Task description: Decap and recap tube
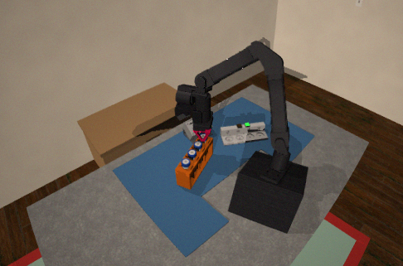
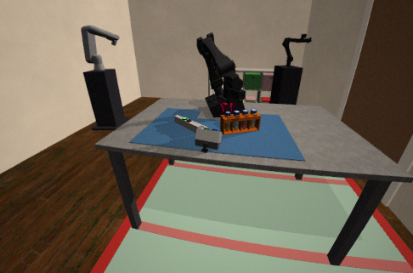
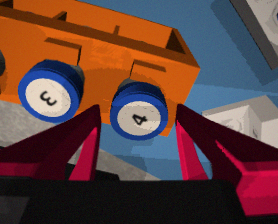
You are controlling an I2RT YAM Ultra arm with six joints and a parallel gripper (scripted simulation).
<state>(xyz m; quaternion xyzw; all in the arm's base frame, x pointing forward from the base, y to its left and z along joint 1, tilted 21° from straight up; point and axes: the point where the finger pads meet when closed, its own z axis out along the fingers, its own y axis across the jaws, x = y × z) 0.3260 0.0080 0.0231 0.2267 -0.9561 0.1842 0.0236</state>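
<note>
Now: the blue cap 50 mm to the left of my hand, 10 mm below it and 10 mm behind it. Round my hand: grey key desk 110 mm ahead, 100 mm to the right, 70 mm below; green ready key 120 mm to the right, 80 mm ahead, 60 mm below; blue cycle key 100 mm ahead, 80 mm to the right, 60 mm below.
</note>
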